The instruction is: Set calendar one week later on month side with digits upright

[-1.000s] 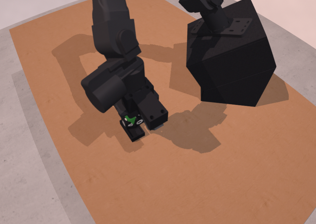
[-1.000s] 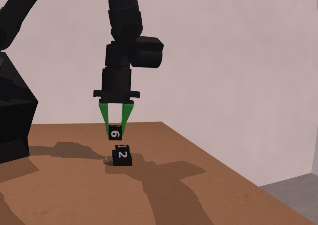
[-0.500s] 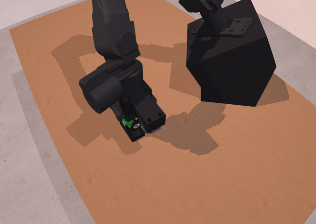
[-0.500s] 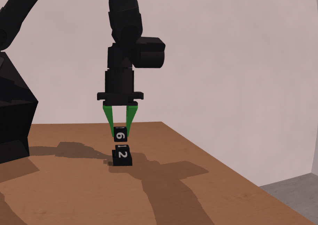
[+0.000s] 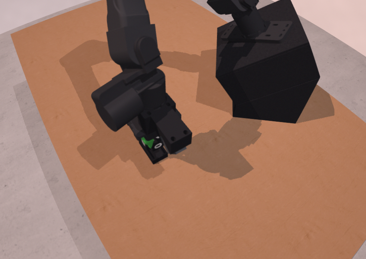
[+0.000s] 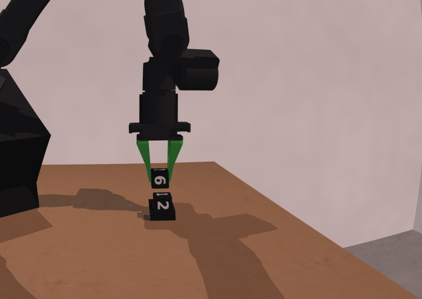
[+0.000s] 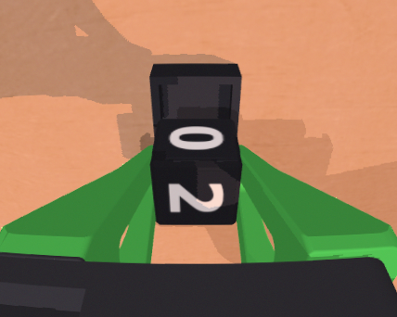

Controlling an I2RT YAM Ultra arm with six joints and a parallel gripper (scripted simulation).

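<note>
Right now my hand is 10 mm past the black tray, 20 mm to the left of it and 50 mm above it.
</note>
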